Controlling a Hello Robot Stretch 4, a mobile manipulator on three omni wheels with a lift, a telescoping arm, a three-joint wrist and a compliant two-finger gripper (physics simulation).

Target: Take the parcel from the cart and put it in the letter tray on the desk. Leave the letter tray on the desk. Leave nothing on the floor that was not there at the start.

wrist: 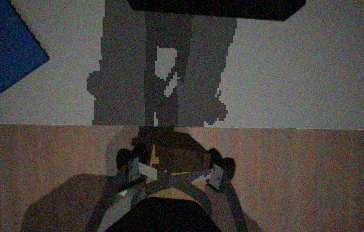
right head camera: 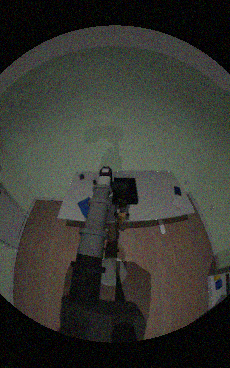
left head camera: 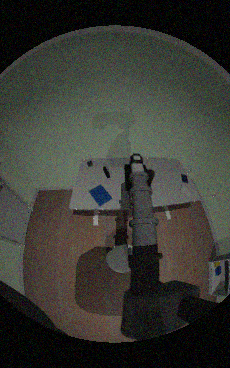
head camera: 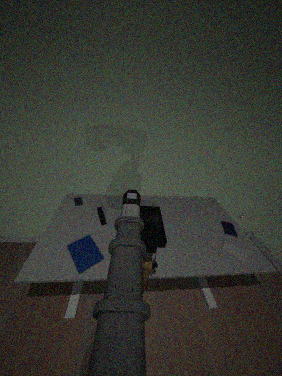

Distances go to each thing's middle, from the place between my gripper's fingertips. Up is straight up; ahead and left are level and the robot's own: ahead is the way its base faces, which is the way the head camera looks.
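Scene:
As for the tan parcel (wrist: 174, 152), my hand is 1 cm above it and 1 cm to the right of it.

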